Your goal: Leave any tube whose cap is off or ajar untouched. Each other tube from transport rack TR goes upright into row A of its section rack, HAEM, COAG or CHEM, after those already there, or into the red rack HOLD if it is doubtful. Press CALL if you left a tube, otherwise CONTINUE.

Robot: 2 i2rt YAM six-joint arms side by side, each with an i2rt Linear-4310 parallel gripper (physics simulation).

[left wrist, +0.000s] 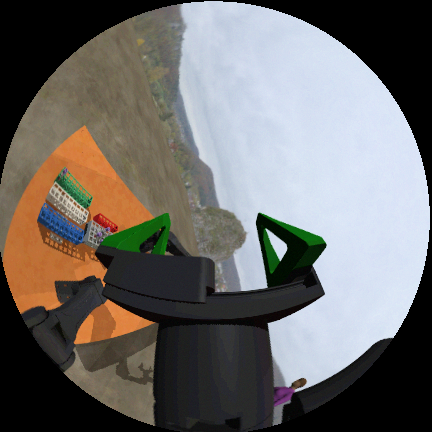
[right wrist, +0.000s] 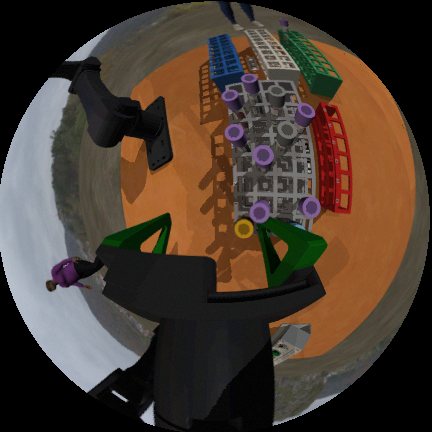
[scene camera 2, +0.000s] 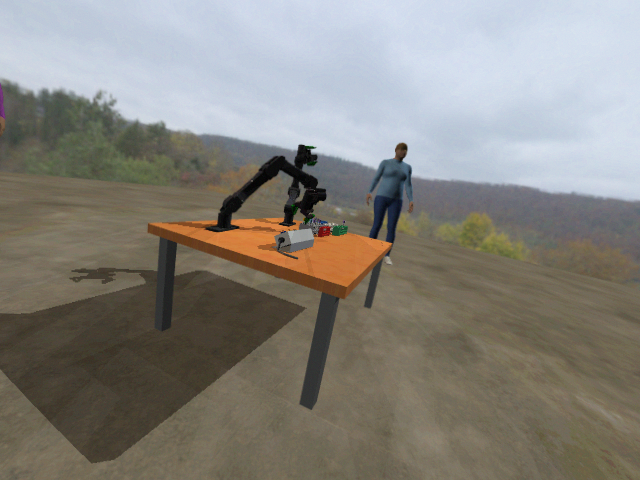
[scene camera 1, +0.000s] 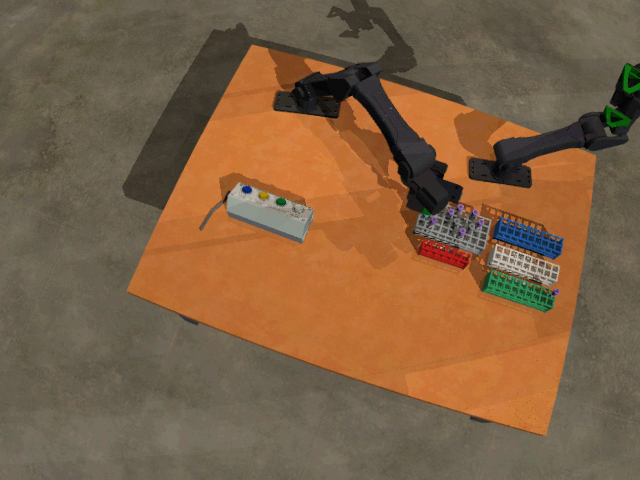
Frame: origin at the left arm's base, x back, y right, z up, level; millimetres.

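Where they show: left gripper, fingertip midpoint: [left wrist: 212, 217] [scene camera 2: 316, 154] [scene camera 1: 617, 109]; right gripper, fingertip midpoint: [right wrist: 213, 217] [scene camera 2: 299, 219]; left arm's base, link origin: [left wrist: 77, 289] [right wrist: 156, 129] [scene camera 2: 287, 224] [scene camera 1: 500, 173]; right arm's base, link origin: [scene camera 2: 223, 228] [scene camera 1: 307, 105].
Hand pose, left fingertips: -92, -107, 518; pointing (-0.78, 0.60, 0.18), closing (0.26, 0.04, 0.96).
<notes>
Each offset is from my left fingertips to the centre of the thing, as dx, dy, dz. "spot": to the spot under its first point.
The grey transport rack @(-113, +261, -490) [scene camera 1: 448, 241] holds several purple-capped tubes @(-98, +280, -467) [right wrist: 263, 155] @(-149, +247, -467) [scene camera 1: 462, 232], two grey-capped tubes @(-123, +263, -467) [right wrist: 287, 131], a yellow-capped tube @(-65, +337, -468) [right wrist: 243, 228] and a light blue cap @(spot: -116, +339, -426) [right wrist: 298, 226] partly behind a finger. Cap seating is too small to judge. The red rack @(-197, +280, -490) [scene camera 1: 443, 254] [right wrist: 342, 172] lies beside it. Blue @(-119, +33, -490) [scene camera 1: 527, 238] [right wrist: 226, 62], white @(-202, +49, -490) [scene camera 1: 523, 265] [right wrist: 283, 70] and green @(-276, +61, -490) [scene camera 1: 518, 292] [right wrist: 325, 84] racks stand beyond; a purple-capped tube @(-284, -25, -467) [scene camera 1: 555, 292] [right wrist: 284, 23] stands at the green rack's far end. My right gripper [right wrist: 213, 217] is open above the transport rack's near end. My left gripper [left wrist: 212, 217] is open, raised away from the racks.
A pale button box @(-135, +757, -477) [scene camera 1: 268, 215] [scene camera 2: 295, 240] with blue @(-95, +824, -455) [scene camera 1: 247, 189], yellow @(-107, +776, -455) [scene camera 1: 263, 195], green @(-119, +727, -455) [scene camera 1: 280, 201] and white @(-131, +679, -455) [scene camera 1: 298, 208] buttons stands at the left of the table in scene camera 1. A cable @(spot: -144, +921, -512) [scene camera 1: 212, 211] runs from its end. The left arm's base [scene camera 1: 500, 172] stands behind the racks.
</notes>
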